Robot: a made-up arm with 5 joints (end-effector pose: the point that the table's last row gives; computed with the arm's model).
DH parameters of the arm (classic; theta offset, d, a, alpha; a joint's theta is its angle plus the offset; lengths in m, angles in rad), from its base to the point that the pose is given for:
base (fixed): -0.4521 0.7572 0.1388 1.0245
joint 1: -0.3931 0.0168 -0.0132 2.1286
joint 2: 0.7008 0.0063 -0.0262 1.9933
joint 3: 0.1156 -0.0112 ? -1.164
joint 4: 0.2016 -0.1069 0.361 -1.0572
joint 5: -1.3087 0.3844 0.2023 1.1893
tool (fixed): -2.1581 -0.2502 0 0
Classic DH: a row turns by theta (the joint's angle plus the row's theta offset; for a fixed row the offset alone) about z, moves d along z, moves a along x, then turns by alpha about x.
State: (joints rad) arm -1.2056 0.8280 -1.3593 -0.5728 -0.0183
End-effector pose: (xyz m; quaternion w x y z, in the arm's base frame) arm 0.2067 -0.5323 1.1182 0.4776 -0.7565 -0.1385 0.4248
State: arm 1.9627 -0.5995 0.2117 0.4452 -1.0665
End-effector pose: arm 0.5641 -0.0485 0.6137 0.4667 0.3241 -0.7670 0.2981
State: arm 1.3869 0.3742 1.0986 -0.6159 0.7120
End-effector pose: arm 0.7211 -0.1880 0.6162 0.3222 -0.0741 -0.7974 -0.5048
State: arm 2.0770 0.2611 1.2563 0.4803 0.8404
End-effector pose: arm 0.5699 -0.3950 0.3070 0.4827 -0.3284 -0.7551 -0.2984
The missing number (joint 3, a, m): -0.0802
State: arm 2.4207 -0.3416 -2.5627 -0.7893 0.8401
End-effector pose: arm -0.0940 -0.4144 0.2286 0.8801 -0.1921 -0.2501 0.3549
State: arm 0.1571 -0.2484 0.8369 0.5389 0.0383
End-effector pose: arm -0.3012 0.0000 0.2426 0.8155 -0.3052 -0.1265 -0.4752
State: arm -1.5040 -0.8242 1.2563 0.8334 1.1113
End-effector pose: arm -0.4302 -0.0428 1.2518 0.8280 -0.1388 0.5281 0.1276
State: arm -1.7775 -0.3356 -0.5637 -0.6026 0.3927
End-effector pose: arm -0.3076 -0.4407 0.5701 0.6481 -0.7264 -0.1428 -0.1788
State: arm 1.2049 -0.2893 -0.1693 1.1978 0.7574
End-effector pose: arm 0.0458 -0.5109 0.1284 0.3021 -0.5993 -0.4025 -0.6226
